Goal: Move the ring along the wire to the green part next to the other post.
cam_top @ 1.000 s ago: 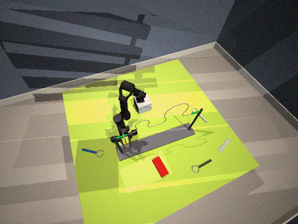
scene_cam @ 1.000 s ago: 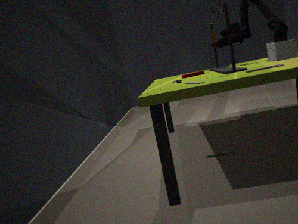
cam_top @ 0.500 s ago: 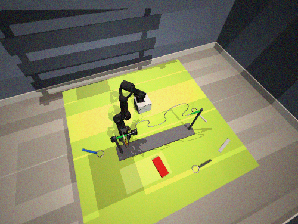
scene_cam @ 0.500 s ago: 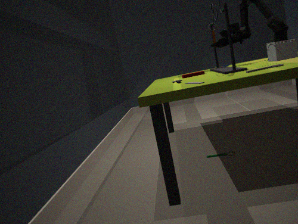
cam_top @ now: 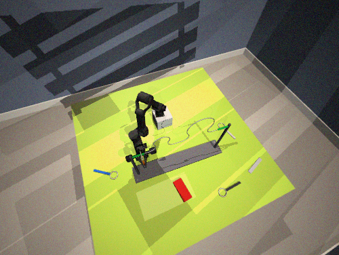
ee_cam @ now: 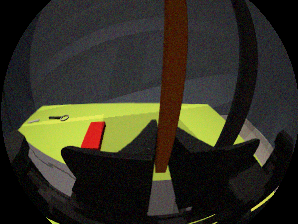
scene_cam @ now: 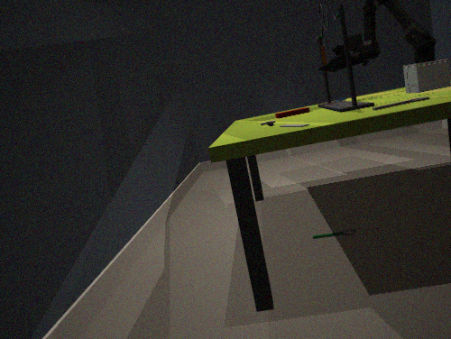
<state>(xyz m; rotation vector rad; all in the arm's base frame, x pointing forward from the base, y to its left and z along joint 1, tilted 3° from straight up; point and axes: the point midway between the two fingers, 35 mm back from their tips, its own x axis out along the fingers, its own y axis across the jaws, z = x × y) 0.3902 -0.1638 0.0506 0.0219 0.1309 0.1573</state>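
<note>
The orange-handled ring is 8 cm above my gripper tip and 3 cm behind it. From my gripper tip the other things lie so: blue-handled ring: 27 cm to the right, 18 cm below, 6 cm behind; then red block: 21 cm to the left, 17 cm below, 14 cm ahead; then dark-handled ring: 51 cm to the left, 19 cm ahead, 18 cm below.
</note>
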